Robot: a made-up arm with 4 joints. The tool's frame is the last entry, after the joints. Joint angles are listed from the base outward. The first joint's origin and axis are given. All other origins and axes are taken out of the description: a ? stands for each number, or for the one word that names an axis. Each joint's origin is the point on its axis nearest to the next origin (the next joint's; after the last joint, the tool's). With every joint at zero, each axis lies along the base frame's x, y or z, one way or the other. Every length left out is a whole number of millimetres.
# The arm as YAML. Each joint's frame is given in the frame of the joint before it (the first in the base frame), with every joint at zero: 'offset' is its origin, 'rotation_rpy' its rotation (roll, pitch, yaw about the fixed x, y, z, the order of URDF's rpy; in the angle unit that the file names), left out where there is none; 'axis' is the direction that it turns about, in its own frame. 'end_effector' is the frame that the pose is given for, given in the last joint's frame.
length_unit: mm
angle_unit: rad
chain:
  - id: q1
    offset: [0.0, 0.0, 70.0]
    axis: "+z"
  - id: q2
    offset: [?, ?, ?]
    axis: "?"
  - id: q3
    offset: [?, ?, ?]
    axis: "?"
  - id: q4
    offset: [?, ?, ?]
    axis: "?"
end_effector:
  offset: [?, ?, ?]
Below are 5 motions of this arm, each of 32 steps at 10 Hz.
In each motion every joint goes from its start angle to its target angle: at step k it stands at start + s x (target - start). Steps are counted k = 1, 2, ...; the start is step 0. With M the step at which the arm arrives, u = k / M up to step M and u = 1 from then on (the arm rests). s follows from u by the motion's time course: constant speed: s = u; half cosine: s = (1 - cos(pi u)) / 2; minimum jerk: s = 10 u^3 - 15 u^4 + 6 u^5.
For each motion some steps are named. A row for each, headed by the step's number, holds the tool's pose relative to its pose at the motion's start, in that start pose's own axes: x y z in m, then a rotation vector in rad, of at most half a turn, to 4 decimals.
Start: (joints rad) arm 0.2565 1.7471 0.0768 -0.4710
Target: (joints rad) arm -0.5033 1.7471 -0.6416 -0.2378
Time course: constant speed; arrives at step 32
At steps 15, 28, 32:
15: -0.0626 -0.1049 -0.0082 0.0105 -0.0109 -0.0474
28: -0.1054 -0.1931 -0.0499 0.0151 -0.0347 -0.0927
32: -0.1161 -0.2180 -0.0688 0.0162 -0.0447 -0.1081

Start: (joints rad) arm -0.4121 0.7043 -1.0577 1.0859
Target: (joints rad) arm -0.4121 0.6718 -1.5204 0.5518
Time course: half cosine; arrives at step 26
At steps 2, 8, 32:
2: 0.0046 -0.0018 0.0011 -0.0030 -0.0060 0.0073
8: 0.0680 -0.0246 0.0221 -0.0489 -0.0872 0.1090
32: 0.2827 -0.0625 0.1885 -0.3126 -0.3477 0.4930

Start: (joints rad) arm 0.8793 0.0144 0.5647 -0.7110
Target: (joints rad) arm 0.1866 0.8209 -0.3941 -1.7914
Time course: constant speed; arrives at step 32
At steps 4, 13, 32:
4: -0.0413 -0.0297 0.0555 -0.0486 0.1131 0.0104
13: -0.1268 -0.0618 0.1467 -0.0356 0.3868 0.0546
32: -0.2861 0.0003 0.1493 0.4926 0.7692 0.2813

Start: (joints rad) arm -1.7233 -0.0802 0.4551 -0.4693
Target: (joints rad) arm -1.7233 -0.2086 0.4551 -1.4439
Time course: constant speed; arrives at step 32
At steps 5, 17, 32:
5: 0.0647 -0.0148 0.0023 -0.0094 -0.0154 0.1611
17: 0.2219 -0.0096 0.0159 -0.0413 -0.0463 0.5476
32: 0.3944 0.0744 0.0428 -0.0985 -0.0695 1.0299

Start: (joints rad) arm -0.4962 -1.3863 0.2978 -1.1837
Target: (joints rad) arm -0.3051 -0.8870 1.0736 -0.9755
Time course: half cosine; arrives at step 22
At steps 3, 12, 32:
3: 0.0069 0.0125 -0.0213 0.0369 -0.0318 -0.0148
12: 0.1245 0.2113 -0.2099 0.4773 -0.3753 -0.2274
32: 0.2606 0.4097 -0.2584 0.8451 -0.6137 -0.4507

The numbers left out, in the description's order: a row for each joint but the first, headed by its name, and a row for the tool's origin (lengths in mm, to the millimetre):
q2: xyz 240.0 30.0 0.0, axis +y
q3: xyz 0.0 0.0 110.0, axis +x
q4: xyz 0.0 -100.0 -320.0, axis -z
tool: xyz -110.0 -370.0 0.0

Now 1 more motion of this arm.
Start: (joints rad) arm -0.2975 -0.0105 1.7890 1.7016
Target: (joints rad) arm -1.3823 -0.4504 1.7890 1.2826
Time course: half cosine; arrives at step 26
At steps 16, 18, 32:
16: 0.1958 0.2546 0.0073 0.6568 -0.1260 0.7085
18: 0.2209 0.3055 0.0309 0.7583 -0.1838 0.8099
32: 0.2641 0.4044 0.1040 0.9580 -0.3333 0.9997

